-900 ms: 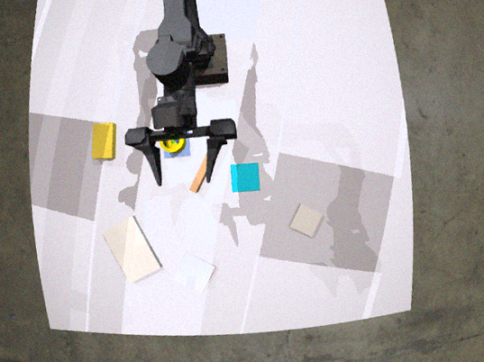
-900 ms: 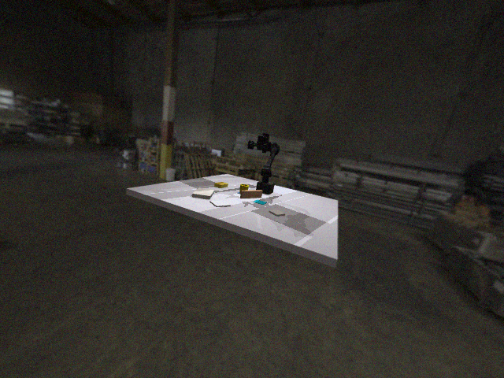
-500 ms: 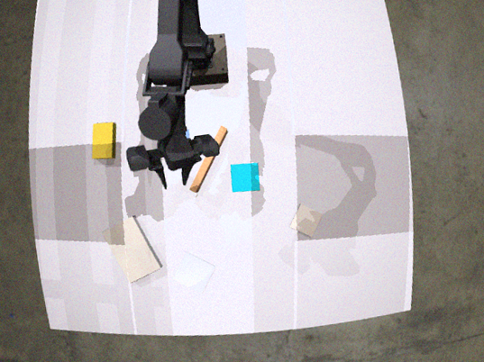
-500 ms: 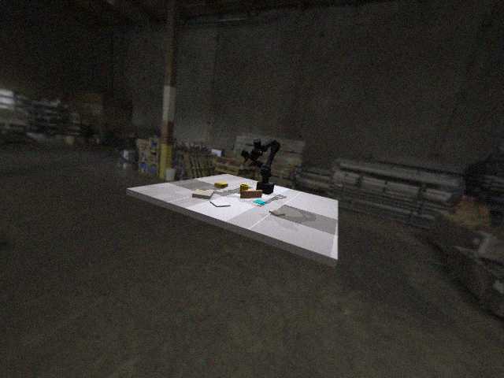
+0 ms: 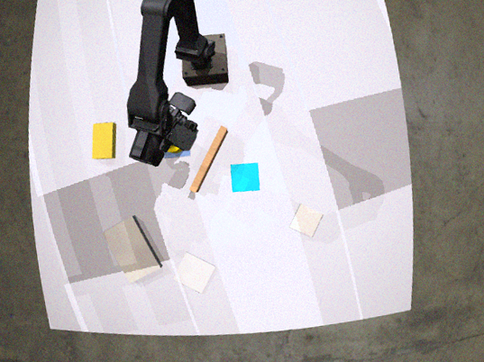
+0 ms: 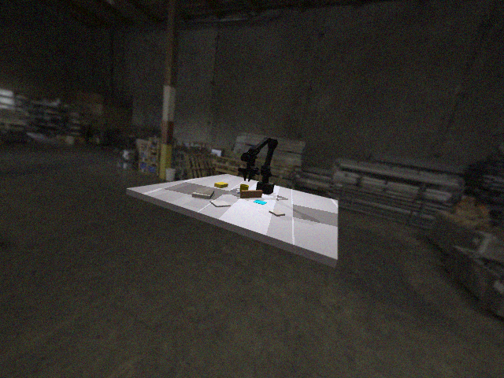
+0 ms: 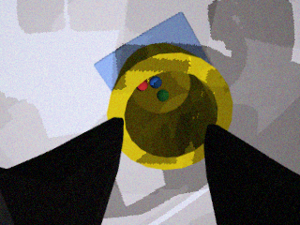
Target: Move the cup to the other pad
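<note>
Now: the yellow cup 7 cm below my gripper tip and 1 cm to the right of it. From my gripper tip the other things lie so: wooden bar 9 cm to the left, 9 cm below, 7 cm ahead; then cyan pad 18 cm to the left, 13 cm ahead, 11 cm below; then blue pad 11 cm below, 1 cm to the right, 1 cm ahead.
</note>
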